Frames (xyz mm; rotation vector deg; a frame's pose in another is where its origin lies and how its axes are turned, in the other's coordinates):
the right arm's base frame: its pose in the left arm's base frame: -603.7 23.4 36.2 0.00 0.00 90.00
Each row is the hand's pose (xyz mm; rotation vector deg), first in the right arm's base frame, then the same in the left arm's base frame.
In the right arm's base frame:
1: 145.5 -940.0 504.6 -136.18 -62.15 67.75
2: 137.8 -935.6 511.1 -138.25 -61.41 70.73
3: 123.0 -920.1 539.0 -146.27 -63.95 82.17
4: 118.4 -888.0 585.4 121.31 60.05 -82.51
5: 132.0 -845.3 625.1 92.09 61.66 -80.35
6: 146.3 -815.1 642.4 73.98 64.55 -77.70
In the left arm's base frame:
1: 336.3 168.9 540.8 50.76 135.98 -61.97
2: 331.9 161.2 547.3 51.30 133.29 -59.92
3: 316.4 146.4 575.2 48.80 124.63 -49.14
4: 284.3 141.8 621.6 37.31 110.45 -31.94
5: 241.6 155.4 661.3 19.06 96.31 -16.46
6: 211.4 169.7 678.6 6.00 88.14 -8.15

